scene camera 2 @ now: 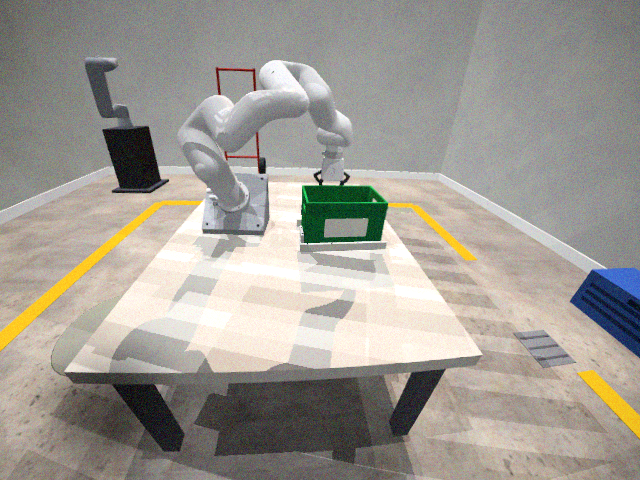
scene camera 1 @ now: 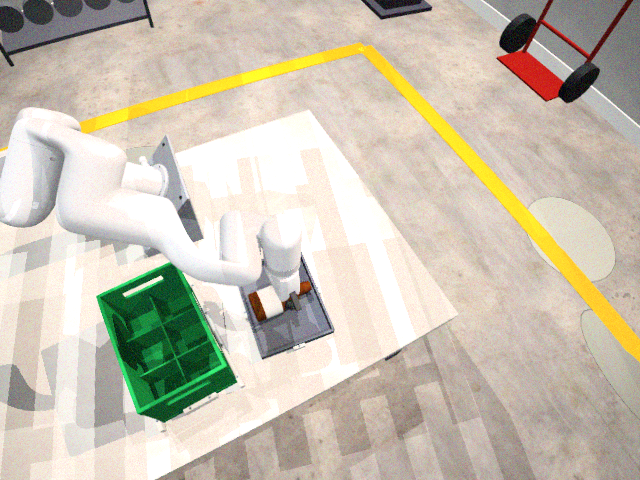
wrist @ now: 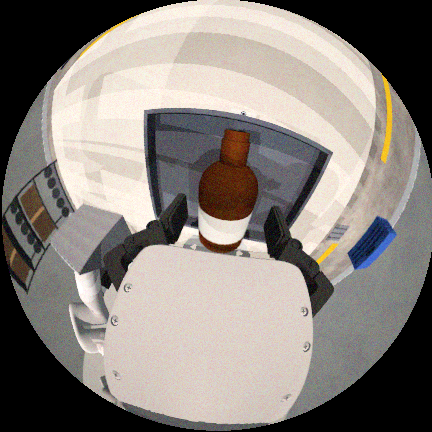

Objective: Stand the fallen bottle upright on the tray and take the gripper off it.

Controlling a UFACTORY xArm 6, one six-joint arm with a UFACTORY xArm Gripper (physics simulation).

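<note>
The brown bottle with a white label lies on its side on the dark grey tray. Its neck points away from the crate side. My gripper is open, pointing down over the bottle. In the wrist view one finger stands on each side of the bottle, with a gap on both sides. In scene camera 1 the wrist and gripper hide part of the bottle's body. In scene camera 2 the bottle and tray are hidden behind the crate. Whether the fingertips reach down beside the bottle is hard to tell.
A green crate with compartments stands on the table close beside the tray, on the side of the bottle's base. The arm's base plate is on the table behind the crate. The tray has low raised edges.
</note>
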